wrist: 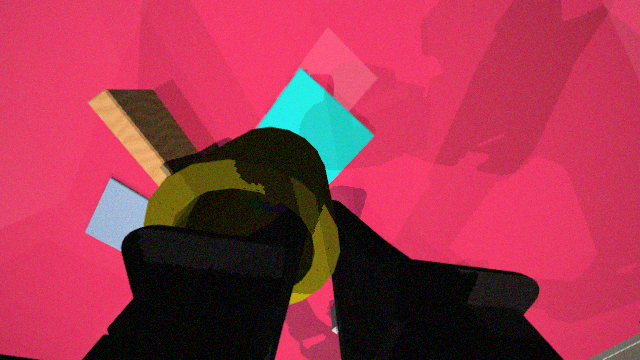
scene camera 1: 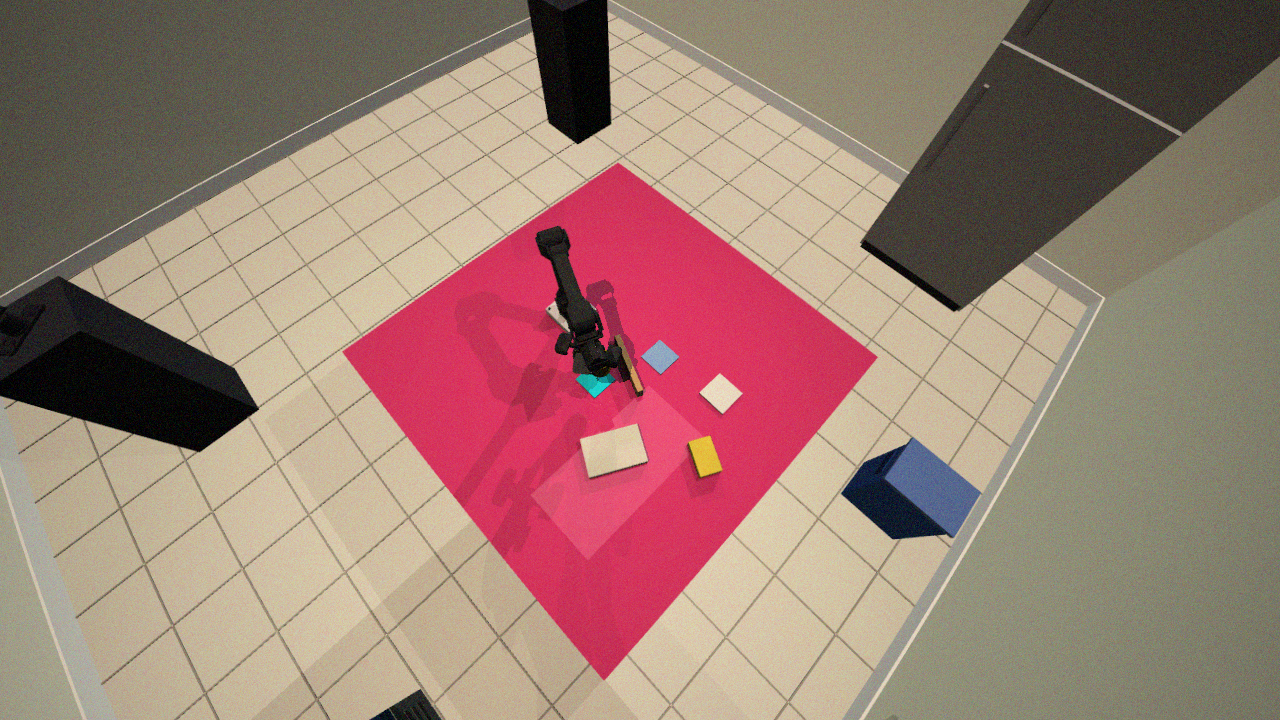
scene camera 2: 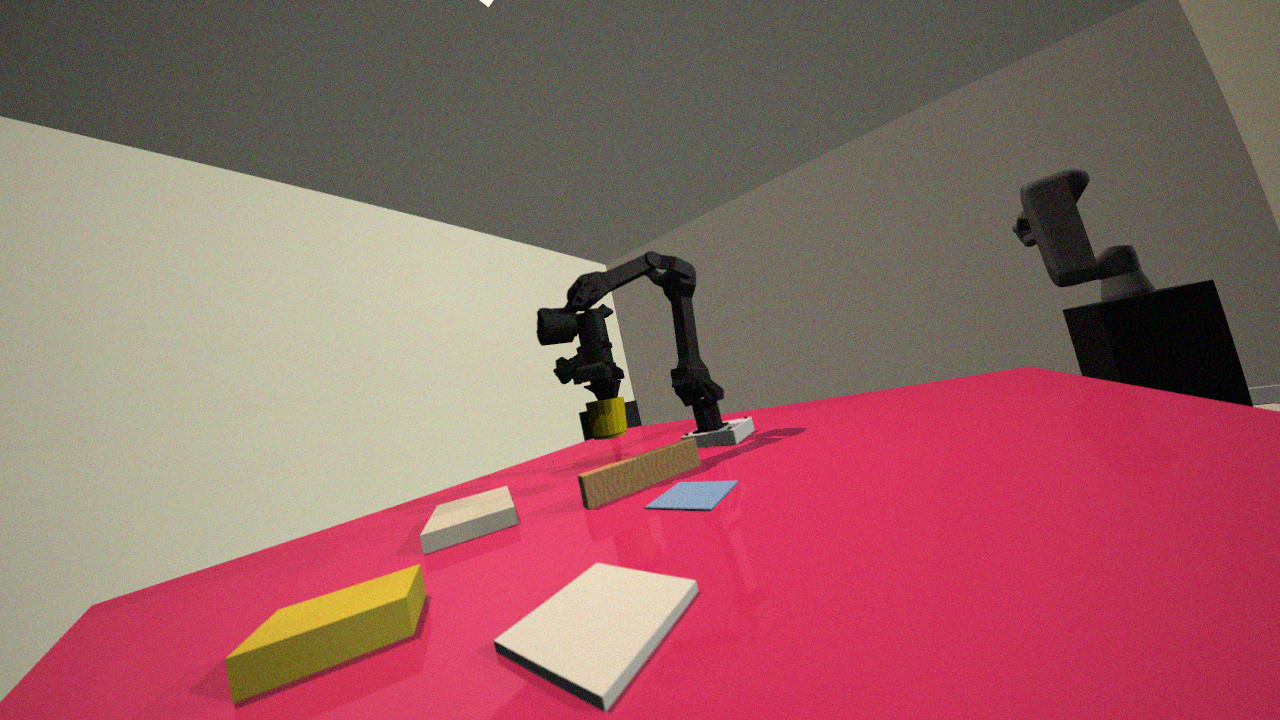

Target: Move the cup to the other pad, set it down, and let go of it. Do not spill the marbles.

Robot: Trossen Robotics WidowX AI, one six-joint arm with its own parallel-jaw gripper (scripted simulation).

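Scene camera 1 and scene camera 2 show a white block. In the wrist view the white block is out of frame. On the white block, (scene camera 2: 590, 639) and (scene camera 1: 729, 394) are the same spot.
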